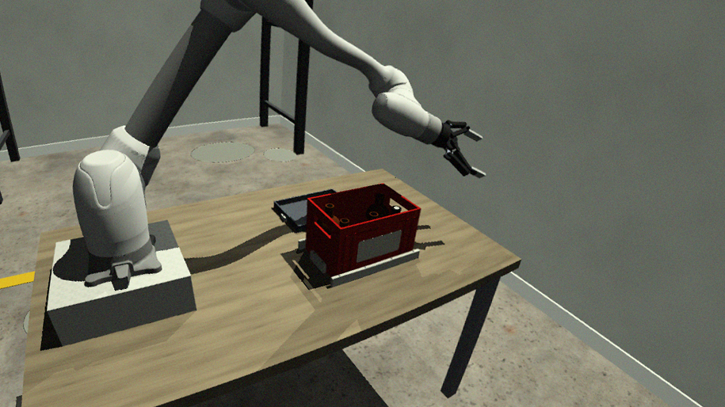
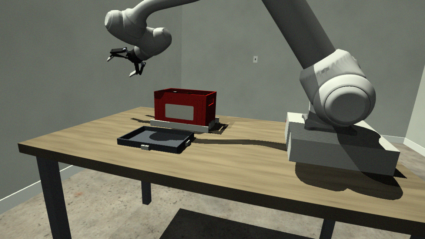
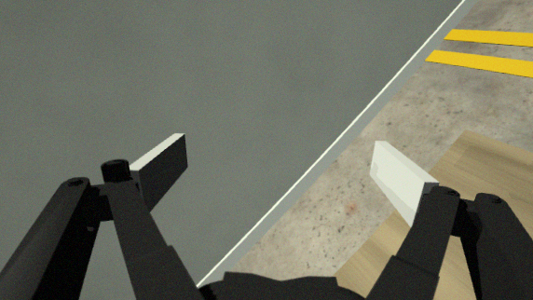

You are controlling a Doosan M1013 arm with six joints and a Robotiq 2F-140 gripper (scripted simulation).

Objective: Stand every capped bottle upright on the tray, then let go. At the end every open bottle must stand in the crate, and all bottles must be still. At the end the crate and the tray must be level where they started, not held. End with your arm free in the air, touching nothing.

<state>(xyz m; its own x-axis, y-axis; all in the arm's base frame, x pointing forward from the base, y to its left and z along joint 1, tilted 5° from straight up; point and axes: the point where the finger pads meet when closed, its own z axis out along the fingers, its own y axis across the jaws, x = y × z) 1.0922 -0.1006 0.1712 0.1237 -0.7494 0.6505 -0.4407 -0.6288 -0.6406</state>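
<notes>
Now: the brown capped bottle 34 cm behind my hand, 2 cm to the right of it and 19 cm below it. Round my hand: red crate: 43 cm behind, 1 cm to the left, 20 cm below; then dark tray: 44 cm behind, 30 cm to the left, 27 cm below.
</notes>
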